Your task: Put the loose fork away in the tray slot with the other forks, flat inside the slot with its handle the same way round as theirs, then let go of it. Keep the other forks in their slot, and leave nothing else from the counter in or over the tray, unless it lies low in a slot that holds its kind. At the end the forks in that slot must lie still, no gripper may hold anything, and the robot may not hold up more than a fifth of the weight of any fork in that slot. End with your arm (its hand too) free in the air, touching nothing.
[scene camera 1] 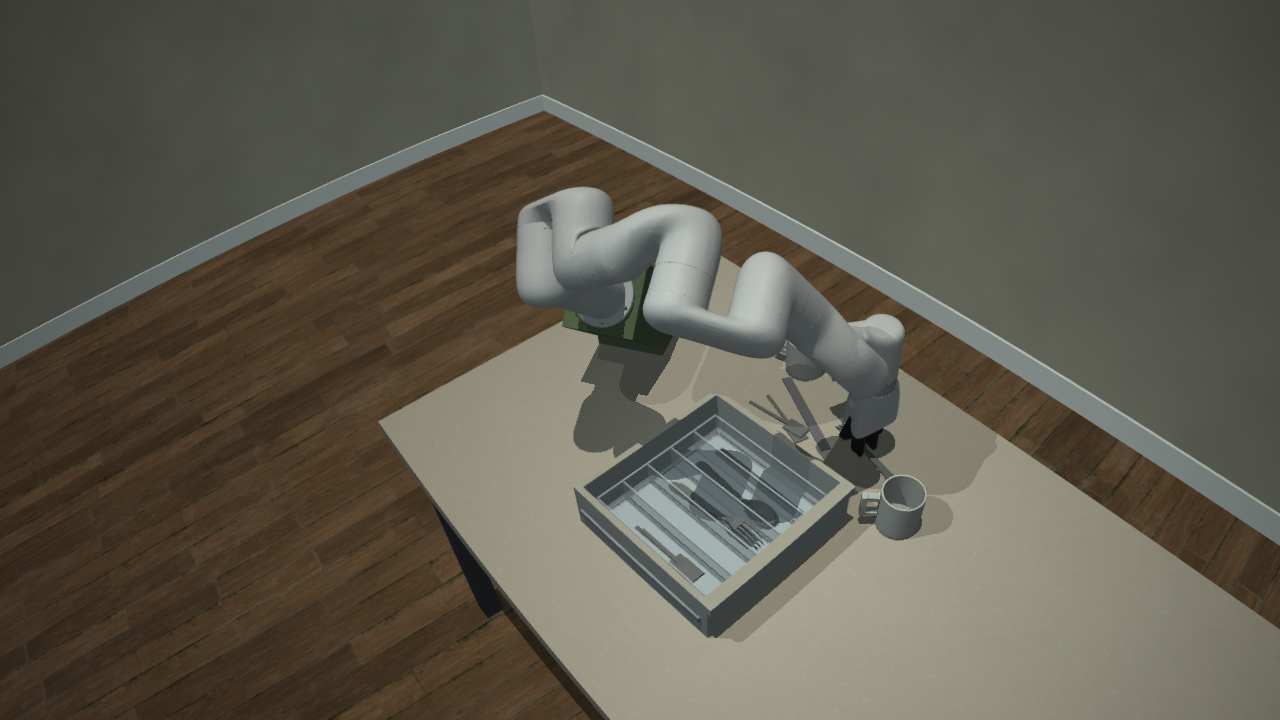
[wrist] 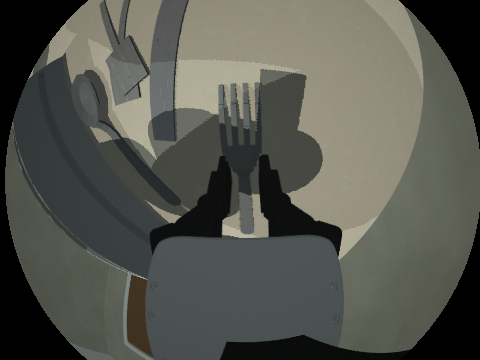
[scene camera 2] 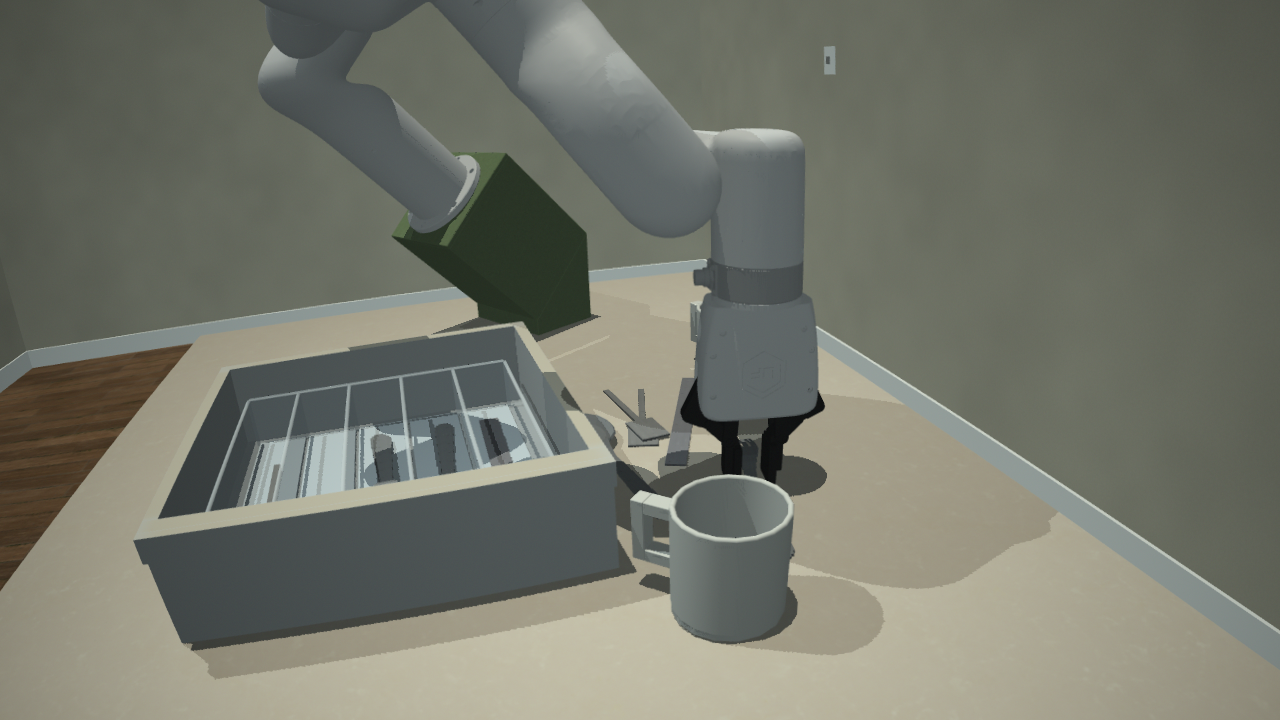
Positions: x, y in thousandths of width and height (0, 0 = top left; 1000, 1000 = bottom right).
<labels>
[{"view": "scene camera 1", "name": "my gripper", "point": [675, 623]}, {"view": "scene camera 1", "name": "long flat knife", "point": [643, 619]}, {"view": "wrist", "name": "my gripper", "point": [509, 468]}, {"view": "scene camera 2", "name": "my gripper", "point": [586, 665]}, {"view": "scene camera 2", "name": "long flat knife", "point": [529, 630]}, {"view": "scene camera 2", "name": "long flat knife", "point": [388, 620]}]
</labels>
